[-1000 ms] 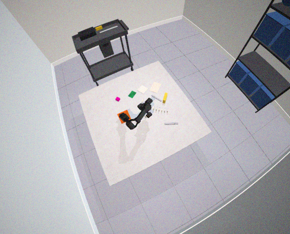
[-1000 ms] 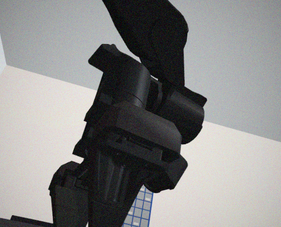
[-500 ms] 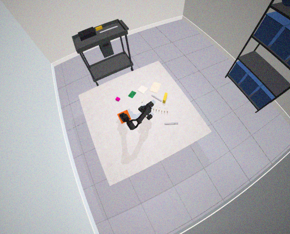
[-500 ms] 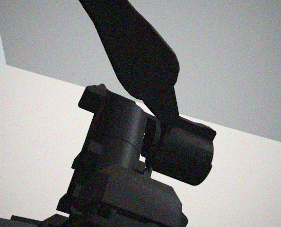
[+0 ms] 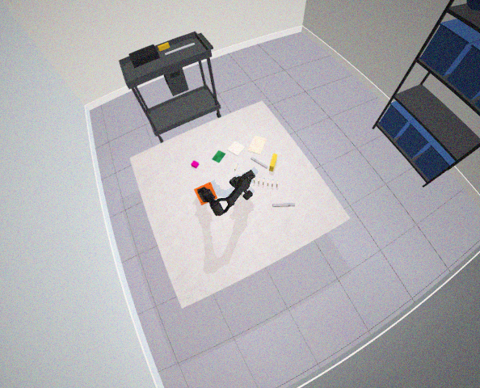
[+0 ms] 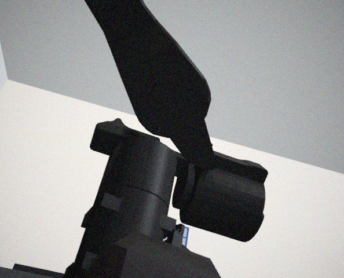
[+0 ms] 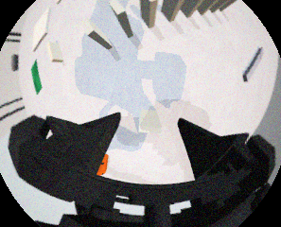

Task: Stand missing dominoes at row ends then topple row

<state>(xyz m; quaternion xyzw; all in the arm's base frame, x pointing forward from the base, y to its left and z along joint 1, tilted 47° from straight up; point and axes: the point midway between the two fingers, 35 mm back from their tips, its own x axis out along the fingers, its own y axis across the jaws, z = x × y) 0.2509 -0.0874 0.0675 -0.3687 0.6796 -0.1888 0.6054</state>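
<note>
My gripper tip is now 20 mm past the green tile, 380 mm to the right of it and 20 mm above it. Also, from my gripper tip: yellow block (320 mm ahead, 120 mm to the left, 10 mm above); then grey bar (230 mm ahead, 210 mm to the right, 20 mm below); then magenta cube (220 mm behind, 390 mm to the left, 10 mm below).
</note>
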